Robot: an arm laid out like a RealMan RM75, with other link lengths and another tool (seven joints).
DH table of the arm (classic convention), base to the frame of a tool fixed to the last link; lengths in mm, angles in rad. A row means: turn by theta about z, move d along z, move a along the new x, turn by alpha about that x. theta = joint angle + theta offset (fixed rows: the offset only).
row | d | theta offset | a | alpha
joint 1 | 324.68 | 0 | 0 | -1.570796
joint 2 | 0 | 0 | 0 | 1.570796
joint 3 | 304.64 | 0 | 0 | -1.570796
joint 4 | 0 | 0 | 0 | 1.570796
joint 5 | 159.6 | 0 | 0 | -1.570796
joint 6 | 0 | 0 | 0 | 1.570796
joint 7 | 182.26 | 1.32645 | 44.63 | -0.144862
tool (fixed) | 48.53 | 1.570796 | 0 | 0
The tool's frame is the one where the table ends.
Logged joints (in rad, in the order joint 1, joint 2, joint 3, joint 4, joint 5, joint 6, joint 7), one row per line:
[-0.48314, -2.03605, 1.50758, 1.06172, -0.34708, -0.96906, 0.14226]
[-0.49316, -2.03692, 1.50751, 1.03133, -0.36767, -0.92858, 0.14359]
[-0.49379, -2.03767, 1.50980, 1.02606, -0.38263, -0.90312, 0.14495]
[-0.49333, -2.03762, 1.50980, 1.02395, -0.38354, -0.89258, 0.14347]
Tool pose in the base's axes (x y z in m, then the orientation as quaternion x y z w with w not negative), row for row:
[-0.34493, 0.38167, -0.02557, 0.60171, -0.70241, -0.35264, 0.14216]
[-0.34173, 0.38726, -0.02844, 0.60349, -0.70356, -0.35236, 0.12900]
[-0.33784, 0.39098, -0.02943, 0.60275, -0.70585, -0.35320, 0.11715]
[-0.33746, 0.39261, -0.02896, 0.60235, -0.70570, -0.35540, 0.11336]
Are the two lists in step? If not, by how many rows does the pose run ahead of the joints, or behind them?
They are in step.
